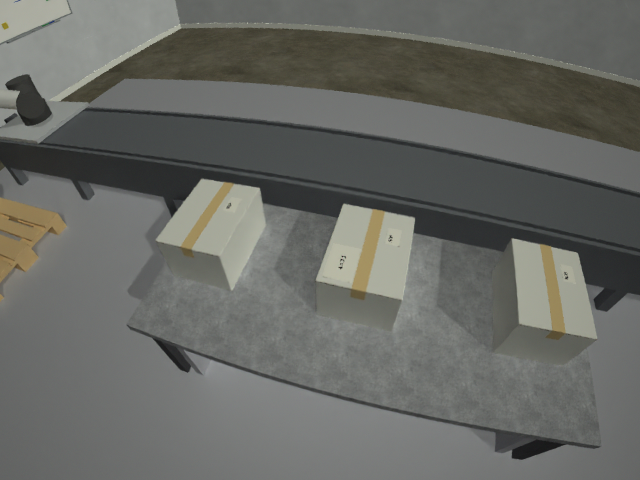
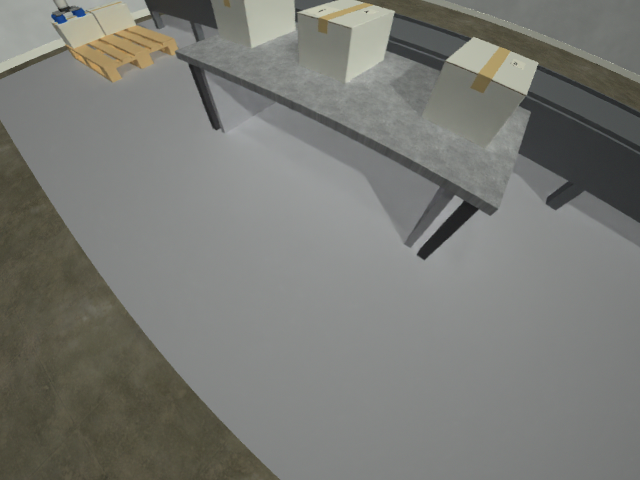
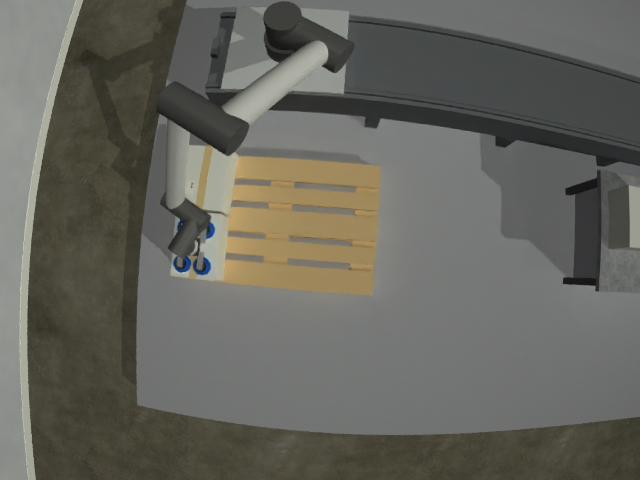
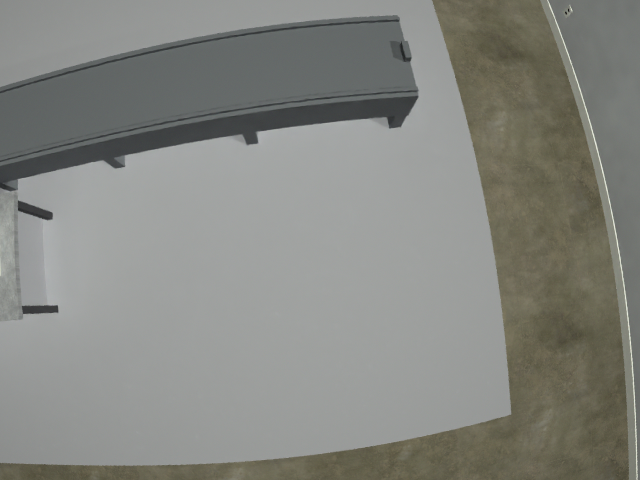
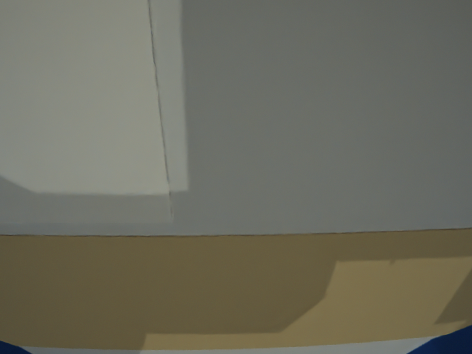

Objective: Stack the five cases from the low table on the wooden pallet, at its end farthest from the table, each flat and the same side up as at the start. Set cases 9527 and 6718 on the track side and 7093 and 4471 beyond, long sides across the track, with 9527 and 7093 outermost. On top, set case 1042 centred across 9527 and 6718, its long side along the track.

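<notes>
My suction gripper is shut on a white taped case, its number hidden. This case is level, at or just above the far end of the wooden pallet, on the side beyond. Another case sits beside it on the track side. The low table holds a left case, a middle case whose large label seems to read 4471, and a right case.
The floor rail runs behind the table and pallet. The arm's carriage stands at its pallet end. The arm reaches over the track-side case. A wall stands beyond the pallet.
</notes>
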